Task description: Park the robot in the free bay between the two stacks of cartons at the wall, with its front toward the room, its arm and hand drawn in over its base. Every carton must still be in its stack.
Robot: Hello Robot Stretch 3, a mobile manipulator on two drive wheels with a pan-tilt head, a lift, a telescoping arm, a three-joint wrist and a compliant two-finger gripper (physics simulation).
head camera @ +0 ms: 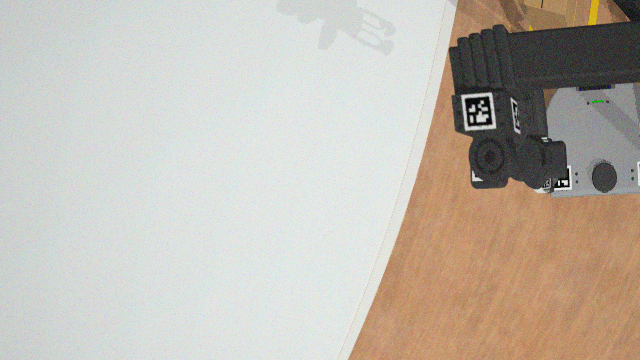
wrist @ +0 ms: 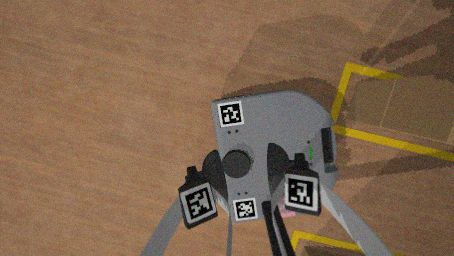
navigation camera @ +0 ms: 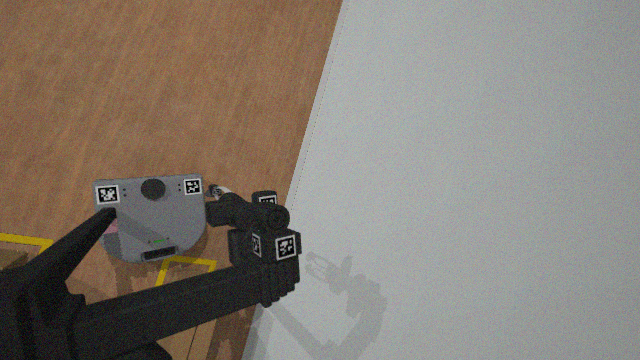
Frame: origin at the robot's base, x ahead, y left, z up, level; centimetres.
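Where they show: gripper, fingertip midpoint: [wrist: 245, 165]; robot's base at its link origin: [head camera: 602, 176] [wrist: 237, 148] [navigation camera: 153, 187].
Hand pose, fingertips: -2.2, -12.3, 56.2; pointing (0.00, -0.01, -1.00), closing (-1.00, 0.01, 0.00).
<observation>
Each offset is from my fingertips to the centre of the thing, as dx, dy, dz. "*": to the spot under its first point.
The robot's grey base [head camera: 575, 120] [navigation camera: 165, 220] [wrist: 270, 120] stands on the wooden floor. Its rounded end with the dark slot points toward the yellow outlines, its flat marked edge away. The dark arm [head camera: 570, 55] [navigation camera: 160, 307] crosses above, and its wrist hangs beside the base in the head and navigation views. My gripper [wrist: 245, 165] is open and empty, with base and floor showing beyond its fingers; the wrist largely hides it in the head view. One stack of cartons @(-47.2, +6.6, -29.1) [head camera: 552, 12] [navigation camera: 200, 335] [wrist: 415, 105] shows in part inside a yellow outline. The other stack @(* -15.4, +51.4, -46.0) [navigation camera: 10, 259] shows by a corner.
Yellow floor lines [navigation camera: 190, 261] [wrist: 400, 145] frame the near stack; another yellow outline [navigation camera: 25, 239] [wrist: 325, 239] lies on the bay's other side. A pale wall [head camera: 200, 175] [navigation camera: 475, 150] rises beside the wrist and carries the arm's shadow. The mast [navigation camera: 30, 300] covers the navigation view's lower left.
</observation>
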